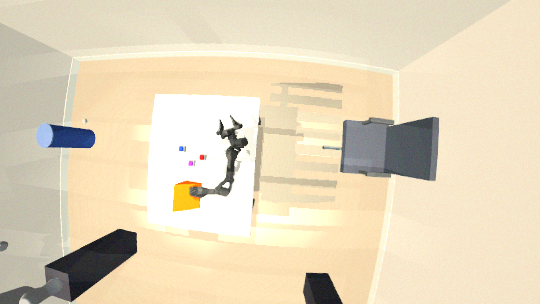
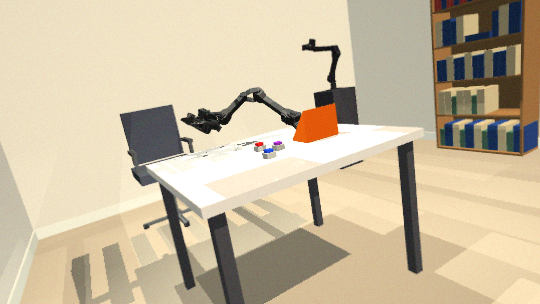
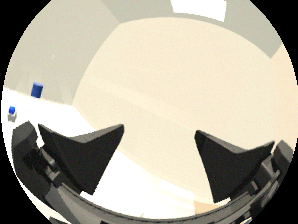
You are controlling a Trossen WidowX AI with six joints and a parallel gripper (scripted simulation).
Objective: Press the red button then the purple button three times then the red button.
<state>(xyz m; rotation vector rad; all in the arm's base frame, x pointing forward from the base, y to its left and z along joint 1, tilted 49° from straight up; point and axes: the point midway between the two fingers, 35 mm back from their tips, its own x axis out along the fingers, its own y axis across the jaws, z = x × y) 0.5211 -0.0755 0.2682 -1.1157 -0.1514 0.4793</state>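
Now: the red button 29 cm behind my gripper tip, 20 cm to the left of it and 17 cm below it. Also, from my gripper tip: small grey object 24 cm behind, 5 cm to the left, 19 cm below; then purple button 35 cm behind, 29 cm to the left, 17 cm below; then blue button 24 cm behind, 38 cm to the left, 17 cm below.
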